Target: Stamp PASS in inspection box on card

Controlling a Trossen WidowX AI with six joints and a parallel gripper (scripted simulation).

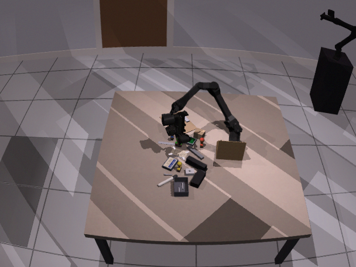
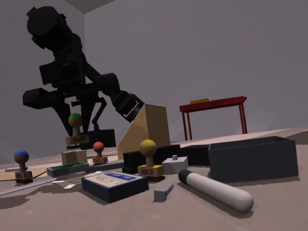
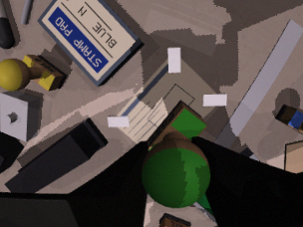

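My gripper tip is now 9 cm above the card. Also, from my gripper tip: green-knobbed stamp: right at my gripper tip; then stamp pad box: 11 cm to the left, 7 cm below, 4 cm ahead; then green ink pad: 11 cm to the right, 8 cm below, 5 cm behind.
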